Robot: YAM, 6 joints.
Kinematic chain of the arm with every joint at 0, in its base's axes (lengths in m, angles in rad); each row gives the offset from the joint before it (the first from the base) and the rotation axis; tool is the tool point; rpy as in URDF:
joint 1: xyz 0 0 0.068 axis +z
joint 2: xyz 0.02 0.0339 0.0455 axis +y
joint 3: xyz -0.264 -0.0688 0 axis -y
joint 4: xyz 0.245 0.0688 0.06 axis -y
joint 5: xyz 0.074 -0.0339 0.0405 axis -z
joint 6: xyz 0.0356 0 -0.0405 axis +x
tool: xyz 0 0 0 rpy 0 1.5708 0
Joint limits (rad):
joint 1: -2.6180..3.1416
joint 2: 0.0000..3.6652
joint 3: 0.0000..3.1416
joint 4: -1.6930..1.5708
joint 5: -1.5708..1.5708
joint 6: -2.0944..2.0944
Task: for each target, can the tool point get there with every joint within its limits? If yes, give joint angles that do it. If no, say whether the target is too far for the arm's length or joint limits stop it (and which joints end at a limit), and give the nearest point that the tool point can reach.
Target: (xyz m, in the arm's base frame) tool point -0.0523 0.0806 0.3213
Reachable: yes | joints 1.8466 0.3397 0.3501 0.6331 -0.9248 0.6729
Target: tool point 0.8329 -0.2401 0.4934
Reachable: no: too far | nearest point 0.5679 -0.1637 0.3697 | short by 0.302 m
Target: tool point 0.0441 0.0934 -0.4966
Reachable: no: joint limits stop it (at a limit: joint 2) | nearest point 0.0612 0.1297 -0.3647 | short by 0.138 m
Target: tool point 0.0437 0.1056 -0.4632
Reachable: no: joint limits stop it (at a limit: joint 2) | nearest point 0.0551 0.1330 -0.3649 | short by 0.103 m
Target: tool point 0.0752 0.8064 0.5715
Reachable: no: too far | nearest point 0.0521 0.5590 0.4274 | short by 0.287 m
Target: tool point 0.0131 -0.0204 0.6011
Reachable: yes | joints 2.6071 0.6975 1.6548 -0.0770 -0.3101 -0.9266
